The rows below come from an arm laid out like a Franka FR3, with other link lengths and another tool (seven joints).
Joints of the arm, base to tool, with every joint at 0 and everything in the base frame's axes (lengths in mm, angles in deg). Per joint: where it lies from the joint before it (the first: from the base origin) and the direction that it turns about. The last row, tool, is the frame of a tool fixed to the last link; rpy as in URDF.
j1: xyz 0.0 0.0 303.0 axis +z
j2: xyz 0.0 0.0 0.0 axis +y
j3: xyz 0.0 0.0 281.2 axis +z
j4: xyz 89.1 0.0 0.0 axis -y
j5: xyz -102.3 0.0 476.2 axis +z
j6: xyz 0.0 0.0 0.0 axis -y
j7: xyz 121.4 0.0 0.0 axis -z
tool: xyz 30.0 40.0 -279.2 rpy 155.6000 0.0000 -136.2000
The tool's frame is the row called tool.
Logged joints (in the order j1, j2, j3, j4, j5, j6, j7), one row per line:
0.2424, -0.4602, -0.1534, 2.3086, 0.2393, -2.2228, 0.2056
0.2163, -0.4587, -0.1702, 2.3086, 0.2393, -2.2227, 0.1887
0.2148, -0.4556, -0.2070, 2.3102, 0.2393, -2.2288, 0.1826
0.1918, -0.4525, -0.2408, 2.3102, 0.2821, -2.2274, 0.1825
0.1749, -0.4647, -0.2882, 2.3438, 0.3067, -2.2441, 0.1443
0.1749, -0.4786, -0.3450, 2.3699, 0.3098, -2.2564, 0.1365
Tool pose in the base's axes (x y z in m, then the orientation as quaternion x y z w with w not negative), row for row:
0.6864, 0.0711, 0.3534, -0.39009, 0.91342, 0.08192, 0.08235
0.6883, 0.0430, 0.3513, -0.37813, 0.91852, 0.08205, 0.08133
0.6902, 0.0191, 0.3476, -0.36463, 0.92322, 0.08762, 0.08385
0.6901, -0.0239, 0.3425, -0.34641, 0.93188, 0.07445, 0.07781
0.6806, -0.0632, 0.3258, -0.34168, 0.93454, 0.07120, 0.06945
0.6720, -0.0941, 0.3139, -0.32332, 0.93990, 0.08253, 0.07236
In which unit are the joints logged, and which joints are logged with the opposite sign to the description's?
The joints are logged in radians. Opposite sign: j4, j5, j6.
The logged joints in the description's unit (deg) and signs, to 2 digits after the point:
13.89, -26.37, -8.79, -132.27, -13.71, 127.36, 11.78
12.39, -26.28, -9.75, -132.27, -13.71, 127.35, 10.81
12.31, -26.10, -11.86, -132.36, -13.71, 127.70, 10.46
10.99, -25.93, -13.80, -132.36, -16.16, 127.62, 10.46
10.02, -26.63, -16.51, -134.29, -17.57, 128.58, 8.27
10.02, -27.42, -19.77, -135.79, -17.75, 129.28, 7.82

